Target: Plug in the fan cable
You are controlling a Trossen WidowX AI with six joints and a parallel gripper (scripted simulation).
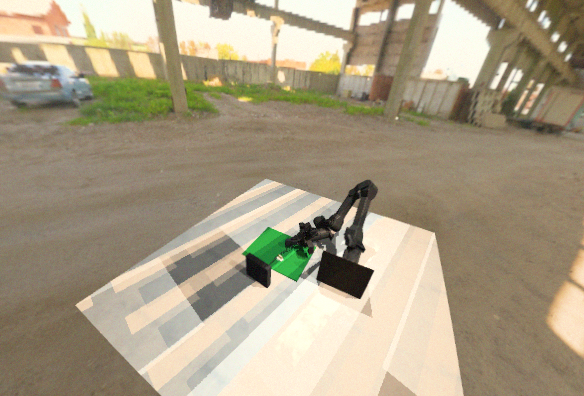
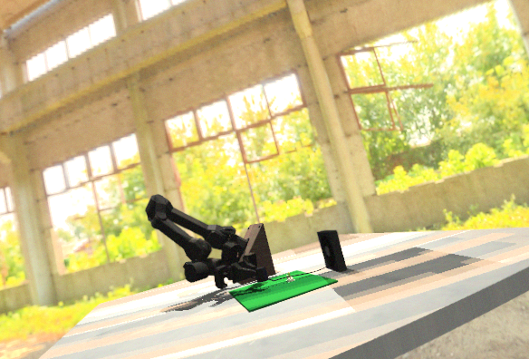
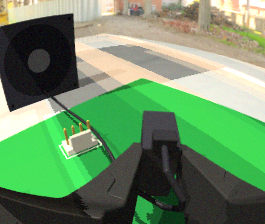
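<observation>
My gripper tip is now 70 mm above the green board, 30 mm to the right of it and 30 mm short of it. The rest, counted from my gripper tip: black fan: 220 mm to the left, 50 mm ahead; then dark plug: 10 mm below.
</observation>
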